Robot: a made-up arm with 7 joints.
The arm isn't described. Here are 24 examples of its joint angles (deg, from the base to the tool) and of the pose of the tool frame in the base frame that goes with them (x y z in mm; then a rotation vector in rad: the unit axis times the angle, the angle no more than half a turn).
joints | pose
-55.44 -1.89 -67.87 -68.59 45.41 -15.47 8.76 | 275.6 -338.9 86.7 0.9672 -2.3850 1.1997
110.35 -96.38 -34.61 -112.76 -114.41 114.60 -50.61 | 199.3 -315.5 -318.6 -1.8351 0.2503 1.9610
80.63 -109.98 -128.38 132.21 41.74 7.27 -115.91 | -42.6 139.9 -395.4 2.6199 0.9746 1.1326
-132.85 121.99 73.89 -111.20 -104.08 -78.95 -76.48 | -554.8 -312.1 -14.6 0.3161 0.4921 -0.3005
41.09 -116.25 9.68 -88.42 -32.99 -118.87 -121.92 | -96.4 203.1 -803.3 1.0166 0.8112 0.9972
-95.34 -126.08 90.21 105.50 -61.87 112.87 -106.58 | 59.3 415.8 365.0 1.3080 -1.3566 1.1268
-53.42 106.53 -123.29 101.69 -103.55 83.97 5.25 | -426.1 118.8 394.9 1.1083 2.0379 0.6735
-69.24 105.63 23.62 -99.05 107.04 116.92 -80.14 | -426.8 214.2 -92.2 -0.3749 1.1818 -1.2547
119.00 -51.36 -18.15 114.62 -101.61 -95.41 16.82 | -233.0 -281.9 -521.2 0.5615 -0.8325 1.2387
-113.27 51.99 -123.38 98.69 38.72 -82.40 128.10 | -111.7 -379.7 662.1 -1.4512 -1.4420 -1.4629
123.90 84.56 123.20 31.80 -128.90 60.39 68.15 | 370.8 156.0 -225.1 0.8286 -1.0232 1.3663
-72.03 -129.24 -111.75 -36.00 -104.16 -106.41 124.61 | 298.3 -293.5 -46.3 0.3573 0.0267 -2.1451
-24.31 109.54 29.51 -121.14 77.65 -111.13 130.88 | -214.3 414.0 -36.9 0.1257 -0.4563 1.9376
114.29 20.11 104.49 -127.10 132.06 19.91 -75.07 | 57.3 -106.2 -372.2 -1.9053 -1.1690 -0.3186
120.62 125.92 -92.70 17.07 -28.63 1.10 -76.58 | 146.3 -65.3 -186.4 -0.1588 0.1247 0.8302
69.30 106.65 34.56 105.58 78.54 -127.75 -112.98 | -145.1 380.1 402.9 1.2994 2.3728 -1.2309
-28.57 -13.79 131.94 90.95 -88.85 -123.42 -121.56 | 71.6 -130.1 -389.0 1.0853 0.6154 -0.4519
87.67 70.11 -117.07 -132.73 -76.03 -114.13 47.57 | 506.9 163.1 -222.1 0.8322 -0.7695 -1.0940
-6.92 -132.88 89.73 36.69 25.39 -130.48 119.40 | 597.7 -540.7 -95.3 -0.4667 -1.0496 -1.5039
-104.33 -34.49 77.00 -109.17 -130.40 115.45 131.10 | -368.8 159.4 527.5 -1.2742 1.5816 -1.8543
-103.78 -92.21 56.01 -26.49 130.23 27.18 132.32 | 44.8 -396.0 187.1 -0.6677 -2.8452 -0.1193
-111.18 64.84 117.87 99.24 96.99 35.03 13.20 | -308.2 127.3 399.7 -1.1748 -0.9993 0.9560
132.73 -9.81 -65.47 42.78 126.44 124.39 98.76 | -549.7 -191.4 430.5 1.5309 2.3876 -0.3470
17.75 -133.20 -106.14 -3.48 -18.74 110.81 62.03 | -269.6 -125.3 -197.6 -1.1022 -0.5177 -1.9071
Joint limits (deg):
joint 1: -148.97..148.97
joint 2: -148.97..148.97
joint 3: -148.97..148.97
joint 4: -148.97..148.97
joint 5: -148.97..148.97
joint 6: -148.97..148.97
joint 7: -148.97..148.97
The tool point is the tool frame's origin. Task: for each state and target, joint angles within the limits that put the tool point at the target. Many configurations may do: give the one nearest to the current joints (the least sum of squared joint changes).
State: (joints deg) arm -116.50 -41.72 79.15 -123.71 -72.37 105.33 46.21
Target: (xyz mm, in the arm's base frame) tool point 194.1 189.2 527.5
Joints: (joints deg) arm -106.35 -46.85 79.65 -124.59 -70.02 114.97 48.20
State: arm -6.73 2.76 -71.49 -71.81 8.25 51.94 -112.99
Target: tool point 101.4 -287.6 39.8
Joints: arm -8.15 3.66 -52.83 -57.31 17.63 18.89 -132.30
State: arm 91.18 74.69 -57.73 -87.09 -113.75 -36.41 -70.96
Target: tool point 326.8 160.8 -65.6
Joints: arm 62.91 78.87 -98.78 -89.70 -126.18 -36.61 -84.36
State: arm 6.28 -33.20 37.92 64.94 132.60 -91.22 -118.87
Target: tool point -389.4 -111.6 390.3
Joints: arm 6.97 -5.29 18.32 72.19 64.27 -115.56 -124.16
